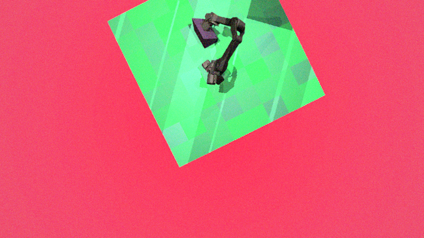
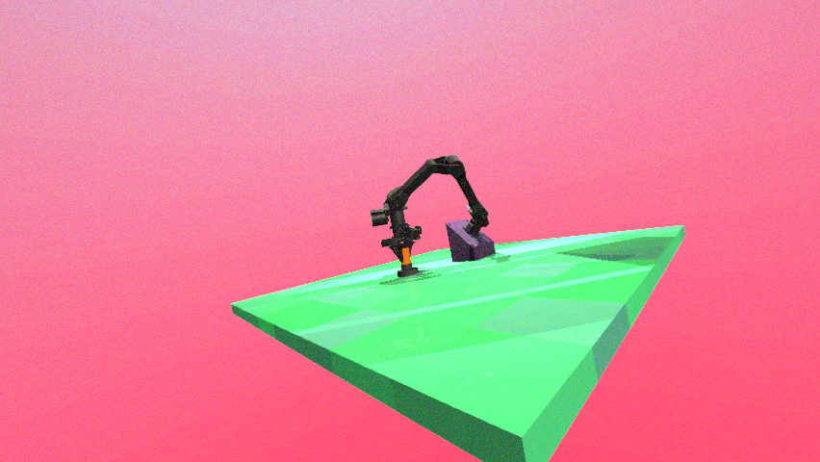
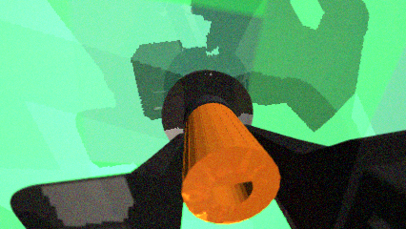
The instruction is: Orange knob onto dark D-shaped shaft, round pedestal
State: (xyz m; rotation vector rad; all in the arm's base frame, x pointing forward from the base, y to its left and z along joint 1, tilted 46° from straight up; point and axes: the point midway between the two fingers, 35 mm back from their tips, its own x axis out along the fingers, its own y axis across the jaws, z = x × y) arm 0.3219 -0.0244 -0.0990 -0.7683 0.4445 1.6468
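The orange knob lies 2 cm above my gripper tip. The rest, counted from my gripper tip: dark pedestal (2 cm below).
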